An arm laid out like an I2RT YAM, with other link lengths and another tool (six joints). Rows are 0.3 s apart.
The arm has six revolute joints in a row. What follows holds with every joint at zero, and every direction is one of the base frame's. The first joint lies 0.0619 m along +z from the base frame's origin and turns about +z. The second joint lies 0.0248 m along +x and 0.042 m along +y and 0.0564 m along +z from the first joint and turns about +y. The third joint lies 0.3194 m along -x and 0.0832 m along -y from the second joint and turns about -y. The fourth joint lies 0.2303 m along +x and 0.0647 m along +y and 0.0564 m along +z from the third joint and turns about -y. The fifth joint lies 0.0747 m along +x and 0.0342 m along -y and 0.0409 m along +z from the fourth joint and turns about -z. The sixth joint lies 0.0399 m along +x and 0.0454 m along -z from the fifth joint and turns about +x. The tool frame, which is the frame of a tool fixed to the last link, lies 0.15 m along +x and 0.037 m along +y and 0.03 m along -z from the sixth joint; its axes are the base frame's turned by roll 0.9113, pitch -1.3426 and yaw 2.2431 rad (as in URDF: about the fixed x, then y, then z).
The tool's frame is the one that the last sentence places.
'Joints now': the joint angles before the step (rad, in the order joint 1, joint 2, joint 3, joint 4, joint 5, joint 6). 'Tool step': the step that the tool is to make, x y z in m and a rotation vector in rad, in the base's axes. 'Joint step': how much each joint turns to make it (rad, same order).
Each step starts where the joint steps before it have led.
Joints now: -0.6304 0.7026 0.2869 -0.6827 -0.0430 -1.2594
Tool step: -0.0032 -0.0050 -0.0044 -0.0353 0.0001 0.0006
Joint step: -0.0134 -0.0229 -0.0260 0.0232 0.0187 -0.0256
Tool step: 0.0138 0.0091 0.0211 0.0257 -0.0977 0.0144
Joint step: -0.0022 -0.0741 0.0735 -0.0833 -0.0769 0.0254
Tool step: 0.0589 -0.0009 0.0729 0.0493 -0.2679 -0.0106
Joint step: 0.0010 0.0216 0.1899 0.0403 -0.1512 0.1341
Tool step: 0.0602 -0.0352 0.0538 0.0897 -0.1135 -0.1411
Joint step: -0.0024 0.2366 0.1707 0.1531 0.0038 0.2034
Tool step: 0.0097 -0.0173 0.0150 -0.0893 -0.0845 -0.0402
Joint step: -0.0016 -0.0321 -0.0261 0.1171 0.0429 0.0078
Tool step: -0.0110 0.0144 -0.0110 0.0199 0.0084 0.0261
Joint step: -0.0001 -0.0540 -0.0368 -0.0373 -0.0277 -0.0062
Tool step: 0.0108 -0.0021 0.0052 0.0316 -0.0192 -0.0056
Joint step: 0.0021 0.0414 0.0182 0.0279 -0.0149 0.0355
